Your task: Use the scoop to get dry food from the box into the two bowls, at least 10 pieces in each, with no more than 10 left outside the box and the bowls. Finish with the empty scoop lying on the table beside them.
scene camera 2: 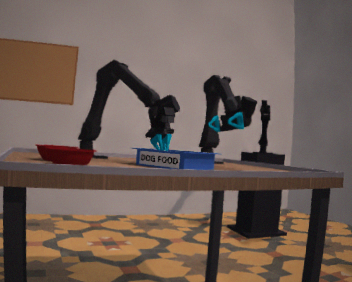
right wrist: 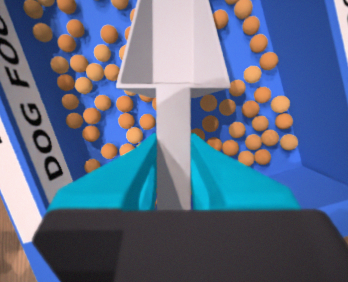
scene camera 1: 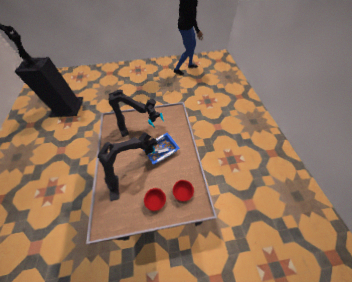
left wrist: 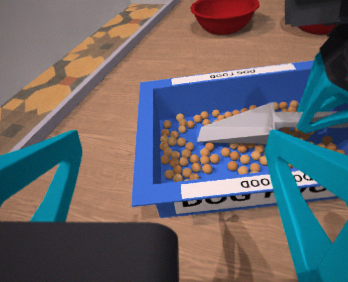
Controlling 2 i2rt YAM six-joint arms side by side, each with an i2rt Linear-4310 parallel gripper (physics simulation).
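Frame: origin at the left arm's base, x back, y right, z up, level; millimetres.
Seen in the pictures: left gripper, fingertip midpoint: [scene camera 2: 218, 123] [scene camera 1: 159, 124] [left wrist: 173, 140]; right gripper, fingertip midpoint: [right wrist: 173, 142] [scene camera 1: 154, 151] [left wrist: 300, 124]; left arm's base, origin of the base link: [scene camera 1: 122, 128]; right arm's base, origin of the base link: [scene camera 1: 114, 187].
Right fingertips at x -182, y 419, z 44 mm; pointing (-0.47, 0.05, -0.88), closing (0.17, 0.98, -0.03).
Observation:
Offsets run from my right fingertips to a thing's top centre. Level surfaces: height alone.
The blue DOG FOOD box @[dy -2, dx -62, dz +19 mm] [scene camera 1: 175, 142] [scene camera 2: 197, 161] [left wrist: 144, 145] [right wrist: 310, 100] stands on the table, with many round orange-brown pieces [left wrist: 189, 146] [right wrist: 109, 34] on its floor. My right gripper [scene camera 1: 154, 149] [scene camera 2: 162, 148] [right wrist: 173, 142] is shut on the handle of the grey scoop @[dy +6, dx -37, dz +19 mm] [left wrist: 245, 125] [right wrist: 173, 115], whose blade is low inside the box; no pieces show on its visible part. My left gripper [scene camera 1: 157, 120] [scene camera 2: 225, 121] [left wrist: 173, 140] is open and empty, above the table on the box's upper side in scene camera 1. Two red bowls @[dy +384, dx +150, dz +8 mm] [scene camera 1: 155, 199] @[dy +420, dx -68, dz +8 mm] [scene camera 1: 183, 191] stand side by side; no food shows in them.
The table @[dz -44 mm] [scene camera 1: 125, 220] has a raised grey edge. In scene camera 1 the bowls are below the box, near the table's lower edge. A black pedestal [scene camera 1: 50, 85] [scene camera 2: 259, 210] with an arm and a person [scene camera 1: 188, 35] are beyond the table.

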